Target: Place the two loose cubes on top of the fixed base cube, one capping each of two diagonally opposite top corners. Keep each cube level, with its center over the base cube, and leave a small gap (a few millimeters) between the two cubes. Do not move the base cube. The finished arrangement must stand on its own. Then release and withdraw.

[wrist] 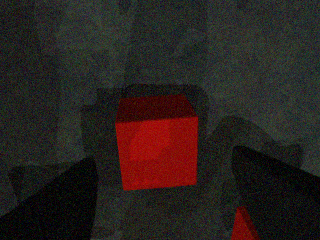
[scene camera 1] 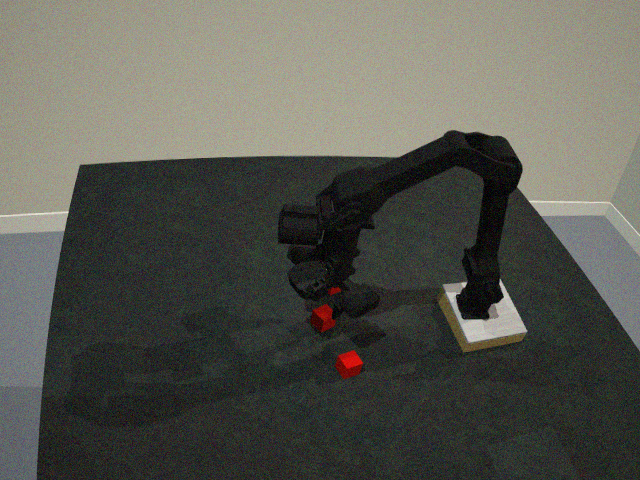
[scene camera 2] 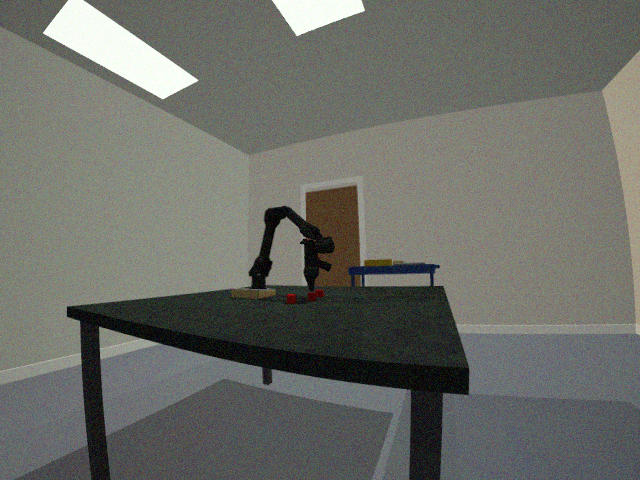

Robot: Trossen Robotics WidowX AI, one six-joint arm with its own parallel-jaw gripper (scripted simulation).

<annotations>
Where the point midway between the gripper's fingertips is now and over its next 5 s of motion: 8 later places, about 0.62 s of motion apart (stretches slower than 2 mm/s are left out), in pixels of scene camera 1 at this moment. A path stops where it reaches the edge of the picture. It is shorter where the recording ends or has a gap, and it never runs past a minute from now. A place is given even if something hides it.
My gripper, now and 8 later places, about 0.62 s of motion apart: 324, 309; 323, 317; 324, 306; 329, 283; 334, 292; 341, 322; 353, 349; 350, 357; 350, 359
</annotations>
